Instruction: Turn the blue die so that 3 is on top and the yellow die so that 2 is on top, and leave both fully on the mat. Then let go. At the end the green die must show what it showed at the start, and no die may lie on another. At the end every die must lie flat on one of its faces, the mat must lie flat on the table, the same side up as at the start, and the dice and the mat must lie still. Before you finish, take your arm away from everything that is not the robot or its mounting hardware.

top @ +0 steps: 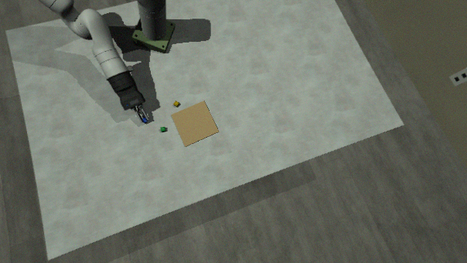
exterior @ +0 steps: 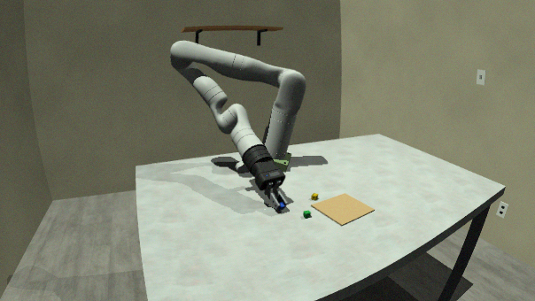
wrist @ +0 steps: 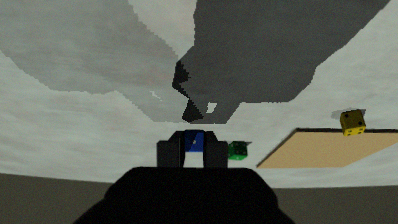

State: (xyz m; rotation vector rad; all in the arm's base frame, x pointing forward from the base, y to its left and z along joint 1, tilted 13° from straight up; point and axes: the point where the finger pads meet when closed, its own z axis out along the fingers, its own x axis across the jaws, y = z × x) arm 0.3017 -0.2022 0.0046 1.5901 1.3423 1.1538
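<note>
Right now my hand is 70 mm short of the green die, 40 mm to the right of it and 20 mm above it. Also, from my hand: yellow die 10 mm ahead, 130 mm to the left, 20 mm below; then tan mat 110 mm ahead, 160 mm to the left, 30 mm below; then blue die 10 mm ahead, 10 mm below.
</note>
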